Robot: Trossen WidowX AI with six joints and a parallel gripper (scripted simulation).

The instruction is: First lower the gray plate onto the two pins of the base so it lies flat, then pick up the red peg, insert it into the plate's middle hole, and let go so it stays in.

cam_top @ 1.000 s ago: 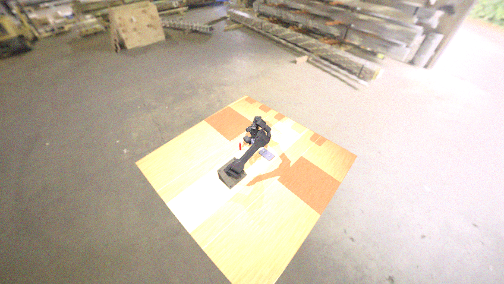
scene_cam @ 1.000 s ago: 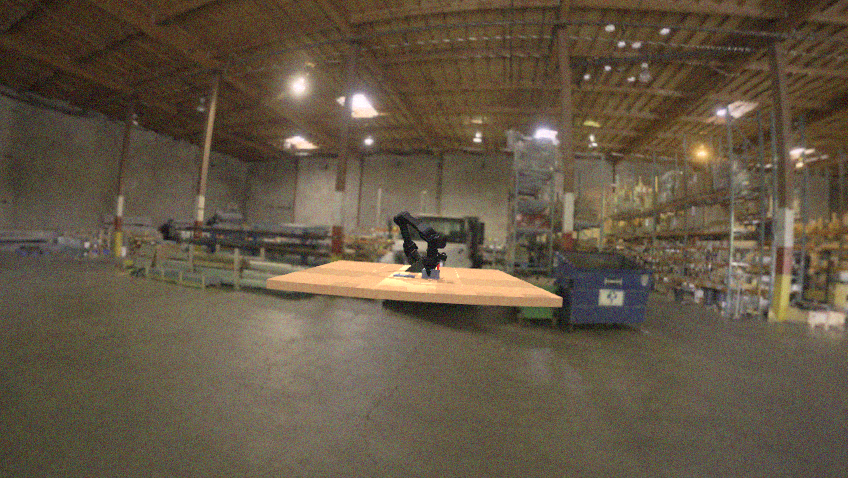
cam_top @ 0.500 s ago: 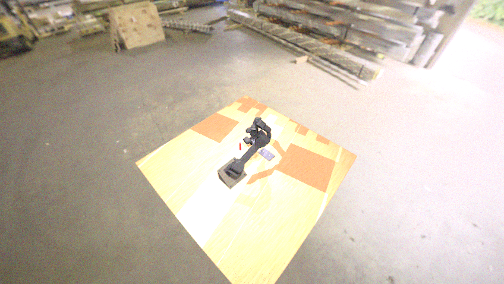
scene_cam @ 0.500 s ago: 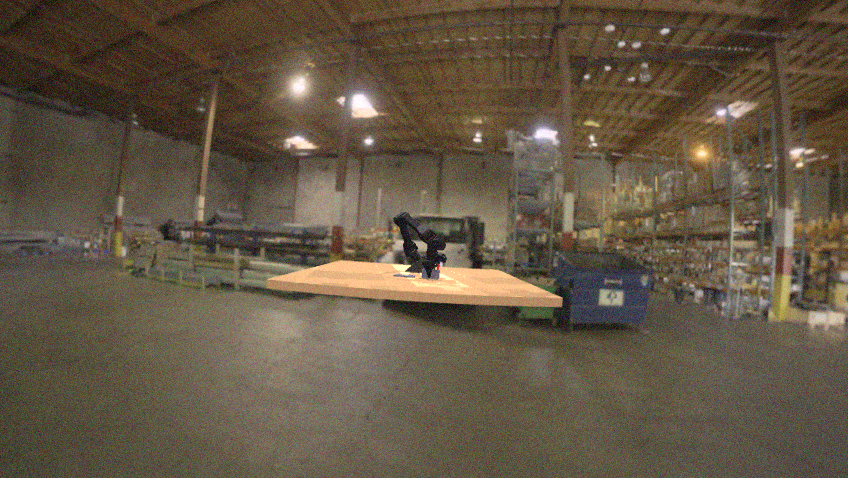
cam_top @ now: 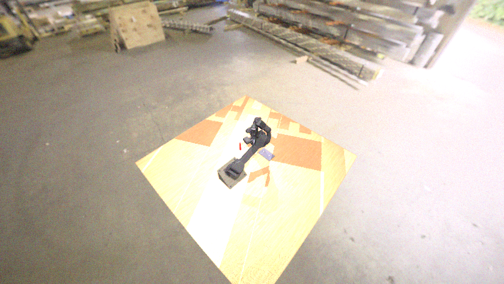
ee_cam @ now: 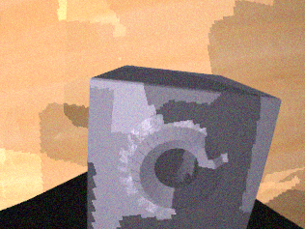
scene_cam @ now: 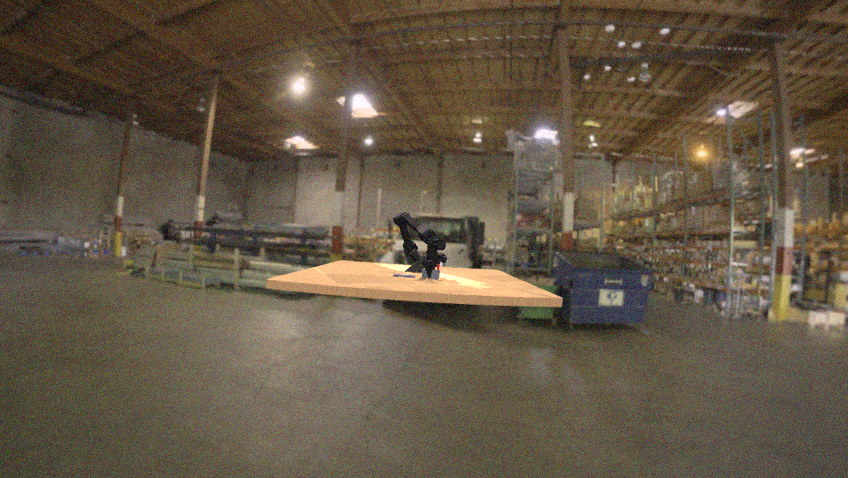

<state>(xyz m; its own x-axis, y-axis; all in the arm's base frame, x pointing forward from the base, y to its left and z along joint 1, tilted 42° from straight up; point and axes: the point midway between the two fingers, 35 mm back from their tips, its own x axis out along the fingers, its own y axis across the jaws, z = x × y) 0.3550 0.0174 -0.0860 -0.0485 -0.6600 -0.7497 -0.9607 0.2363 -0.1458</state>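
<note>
Right now the red peg is 120 mm behind my gripper tip, 50 mm to the left of it and 30 mm above it. Also, from my gripper tip: gray plate 30 mm above.
</note>
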